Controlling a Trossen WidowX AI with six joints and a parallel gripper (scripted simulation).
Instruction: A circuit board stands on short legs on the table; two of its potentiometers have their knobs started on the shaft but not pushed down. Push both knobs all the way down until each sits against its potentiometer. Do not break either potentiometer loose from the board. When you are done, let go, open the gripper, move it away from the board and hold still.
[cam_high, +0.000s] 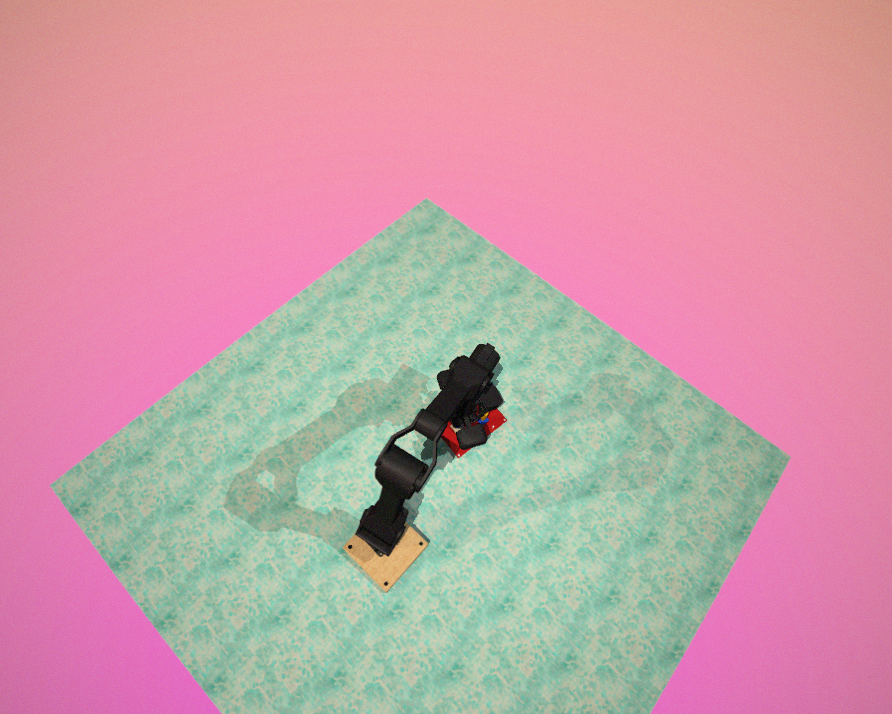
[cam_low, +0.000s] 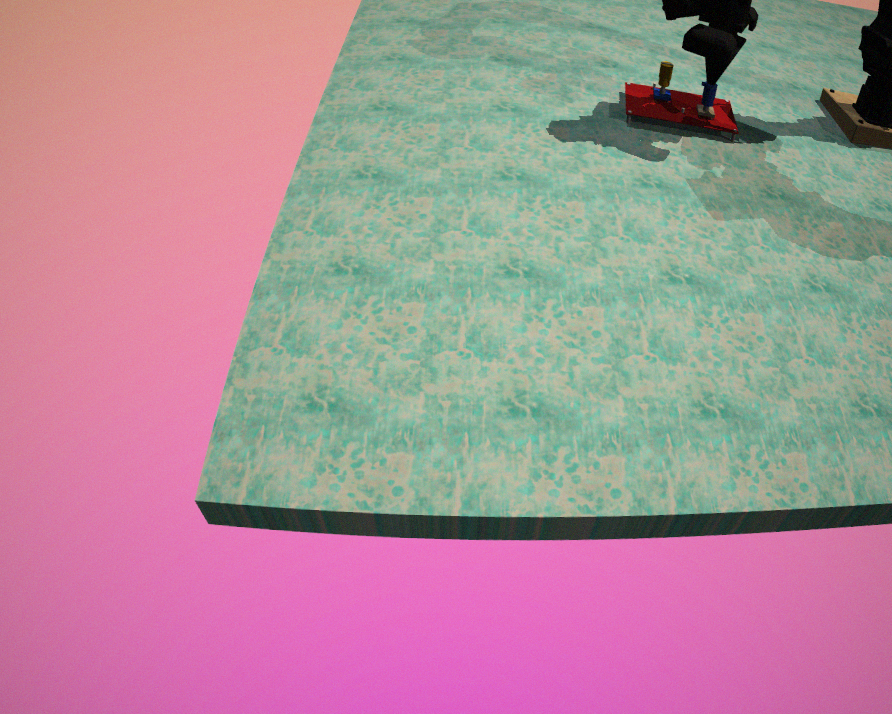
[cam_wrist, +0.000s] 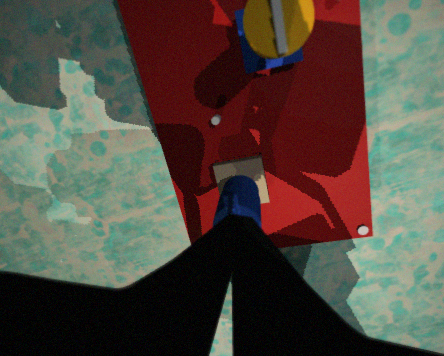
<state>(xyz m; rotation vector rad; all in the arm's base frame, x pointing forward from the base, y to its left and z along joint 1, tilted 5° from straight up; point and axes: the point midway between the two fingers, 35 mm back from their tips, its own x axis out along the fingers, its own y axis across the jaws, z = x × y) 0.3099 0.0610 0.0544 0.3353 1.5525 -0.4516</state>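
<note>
The tan potentiometer is 20 mm below my gripper tip. The rest, counted from my gripper tip: blue potentiometer 60 mm ahead, 30 mm to the right, 20 mm below.
</note>
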